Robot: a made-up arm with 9 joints. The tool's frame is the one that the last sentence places.
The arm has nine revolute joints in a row. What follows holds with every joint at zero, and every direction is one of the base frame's.
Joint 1 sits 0.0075 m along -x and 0.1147 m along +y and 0.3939 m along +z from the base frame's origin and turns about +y.
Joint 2 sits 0.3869 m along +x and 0.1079 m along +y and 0.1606 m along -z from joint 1 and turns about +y.
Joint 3 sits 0.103 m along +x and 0.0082 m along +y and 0.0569 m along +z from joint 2 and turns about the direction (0.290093, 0.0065, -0.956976).
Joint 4 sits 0.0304 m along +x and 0.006 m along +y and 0.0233 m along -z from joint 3 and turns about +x.
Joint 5 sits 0.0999 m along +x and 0.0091 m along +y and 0.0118 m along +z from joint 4 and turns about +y.
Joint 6 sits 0.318 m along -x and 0.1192 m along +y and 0.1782 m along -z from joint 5 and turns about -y.
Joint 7 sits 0.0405 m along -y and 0.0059 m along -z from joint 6 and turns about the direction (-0.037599, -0.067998, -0.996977).
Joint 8 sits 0.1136 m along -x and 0.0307 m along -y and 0.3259 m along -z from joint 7 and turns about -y.
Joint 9 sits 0.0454 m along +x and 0.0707 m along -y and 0.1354 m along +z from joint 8 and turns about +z.
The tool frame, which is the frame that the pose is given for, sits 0.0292 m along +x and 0.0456 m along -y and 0.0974 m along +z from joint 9; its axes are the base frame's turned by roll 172.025, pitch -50.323 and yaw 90.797 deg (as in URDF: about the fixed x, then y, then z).
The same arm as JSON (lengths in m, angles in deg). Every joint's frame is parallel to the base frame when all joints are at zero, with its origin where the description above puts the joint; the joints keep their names.
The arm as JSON. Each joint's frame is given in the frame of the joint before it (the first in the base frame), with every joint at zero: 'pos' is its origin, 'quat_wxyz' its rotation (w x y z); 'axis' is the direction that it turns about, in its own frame. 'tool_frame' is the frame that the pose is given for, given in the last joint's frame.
{"length_unit": "m", "angle_unit": "deg", "joints": [
  {"joint": "joint 1", "pos": [-0.0075, 0.1147, 0.3939], "quat_wxyz": [1.0, 0.0, 0.0, 0.0], "axis": [0.0, 1.0, 0.0]},
  {"joint": "joint 2", "pos": [0.3869, 0.1079, -0.1606], "quat_wxyz": [1.0, 0.0, 0.0, 0.0], "axis": [0.0, 1.0, 0.0]},
  {"joint": "joint 3", "pos": [0.103, 0.0082, 0.0569], "quat_wxyz": [1.0, 0.0, 0.0, 0.0], "axis": [0.290093, 0.0065, -0.956976]},
  {"joint": "joint 4", "pos": [0.0304, 0.006, -0.0233], "quat_wxyz": [1.0, 0.0, 0.0, 0.0], "axis": [1.0, 0.0, 0.0]},
  {"joint": "joint 5", "pos": [0.0999, 0.0091, 0.0118], "quat_wxyz": [1.0, 0.0, 0.0, 0.0], "axis": [0.0, 1.0, 0.0]},
  {"joint": "joint 6", "pos": [-0.318, 0.1192, -0.1782], "quat_wxyz": [1.0, 0.0, 0.0, 0.0], "axis": [0.0, -1.0, 0.0]},
  {"joint": "joint 7", "pos": [0.0, -0.0405, -0.0059], "quat_wxyz": [1.0, 0.0, 0.0, 0.0], "axis": [-0.037599, -0.067998, -0.996977]},
  {"joint": "joint 8", "pos": [-0.1136, -0.0307, -0.3259], "quat_wxyz": [1.0, 0.0, 0.0, 0.0], "axis": [0.0, -1.0, 0.0]},
  {"joint": "joint 9", "pos": [0.0454, -0.0707, 0.1354], "quat_wxyz": [1.0, 0.0, 0.0, 0.0], "axis": [0.0, 0.0, 1.0]}
], "tool_frame": {"pos": [0.0292, -0.0456, 0.0974], "quat_wxyz": [0.257797, -0.655057, -0.622127, -0.342635]}}

